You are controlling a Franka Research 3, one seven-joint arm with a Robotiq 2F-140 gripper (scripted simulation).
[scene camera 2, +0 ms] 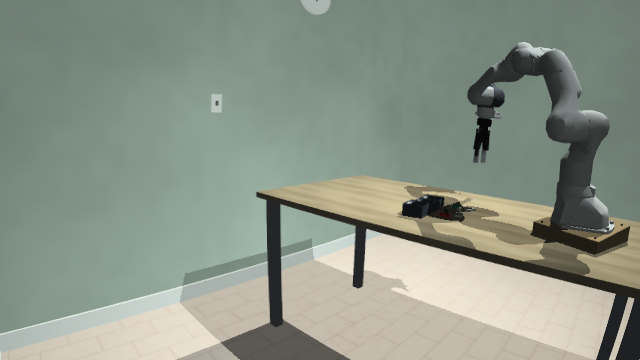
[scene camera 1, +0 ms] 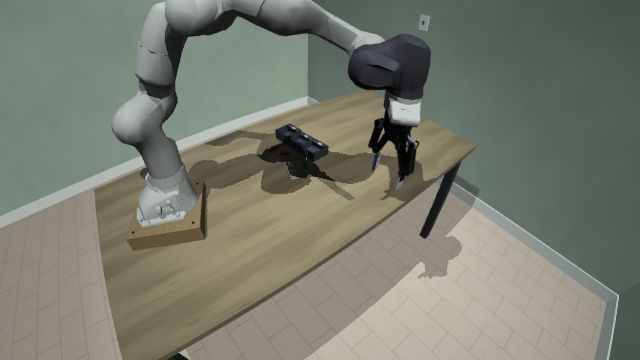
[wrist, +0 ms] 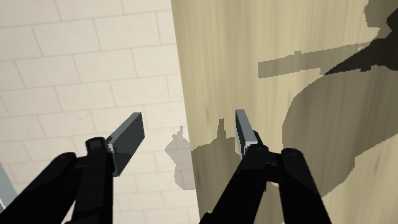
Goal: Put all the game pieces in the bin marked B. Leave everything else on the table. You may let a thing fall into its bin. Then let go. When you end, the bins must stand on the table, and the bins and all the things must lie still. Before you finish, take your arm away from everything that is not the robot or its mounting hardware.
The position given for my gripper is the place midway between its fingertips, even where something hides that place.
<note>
I see my gripper (scene camera 1: pixel 385 178) and a dark bin (scene camera 1: pixel 285 133).
My gripper shows as well in the wrist view (wrist: pixel 188 123). The wrist view does not show the dark bin: it is out of frame.
</note>
